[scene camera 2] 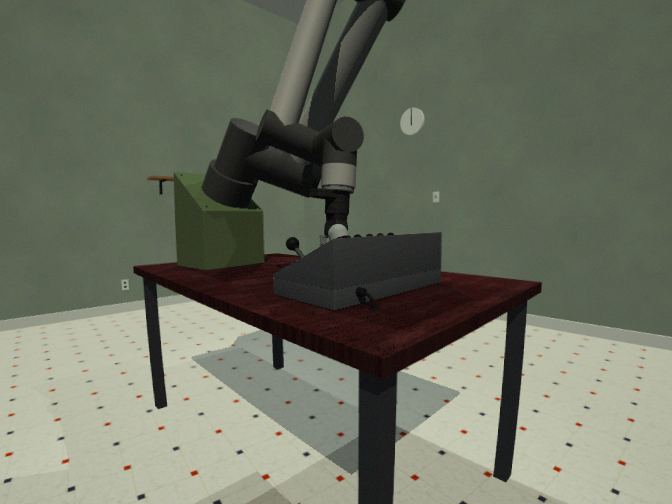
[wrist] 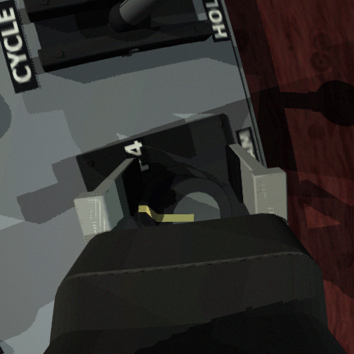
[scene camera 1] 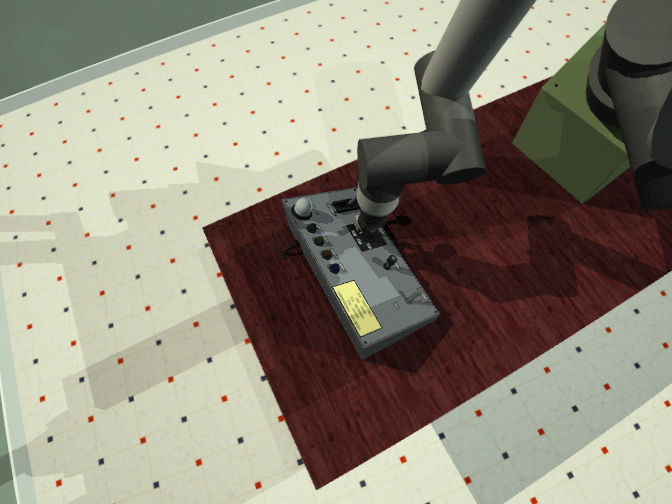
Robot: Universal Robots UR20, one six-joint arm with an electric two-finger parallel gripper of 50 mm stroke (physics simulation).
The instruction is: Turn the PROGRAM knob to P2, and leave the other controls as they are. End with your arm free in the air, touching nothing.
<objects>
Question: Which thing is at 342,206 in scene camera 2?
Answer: My gripper.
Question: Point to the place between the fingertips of my gripper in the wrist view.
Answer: At 183,169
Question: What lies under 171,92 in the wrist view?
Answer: A grey control panel.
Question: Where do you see a grey control panel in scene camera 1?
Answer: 370,299
</objects>
